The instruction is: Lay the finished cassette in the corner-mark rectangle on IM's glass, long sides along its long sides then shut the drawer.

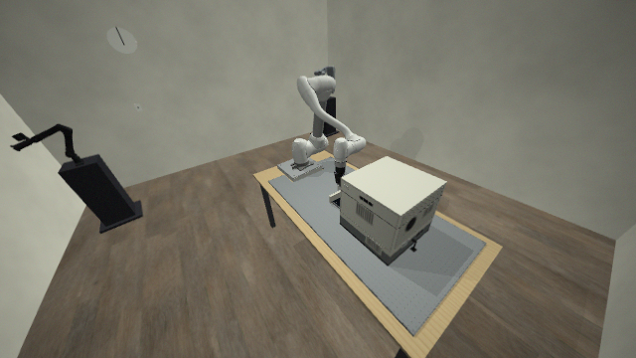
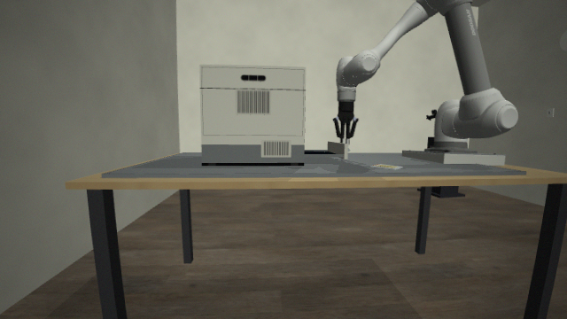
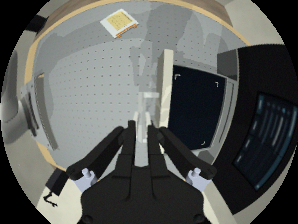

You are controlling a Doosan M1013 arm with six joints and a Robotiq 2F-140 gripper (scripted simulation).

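Now: the cassette FINISHED 27 cm to the left of my hand, 7 cm below it and 5 cm behind it.
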